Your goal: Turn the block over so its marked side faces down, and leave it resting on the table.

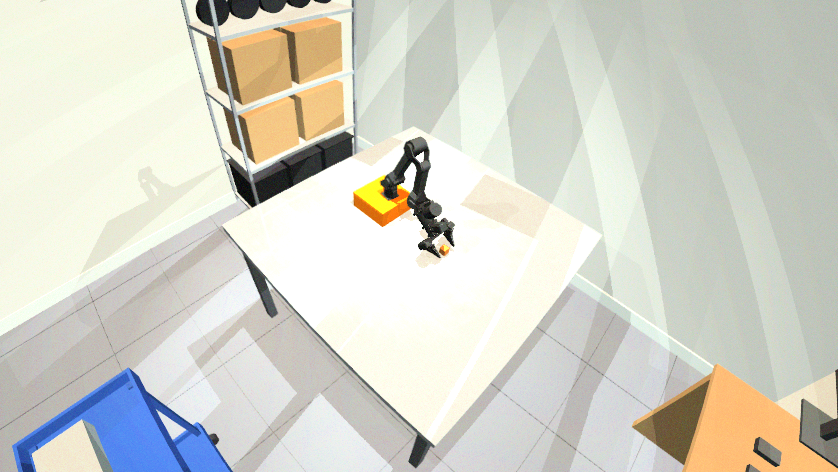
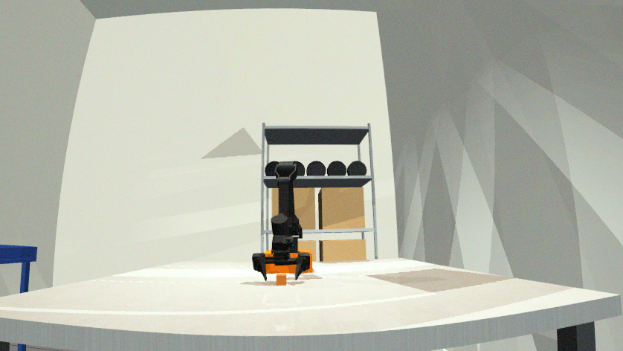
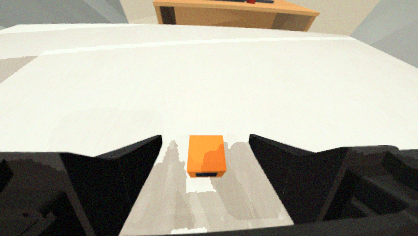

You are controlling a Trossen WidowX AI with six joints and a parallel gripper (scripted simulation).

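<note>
Right now the block is 30 mm behind my gripper tip.
</note>
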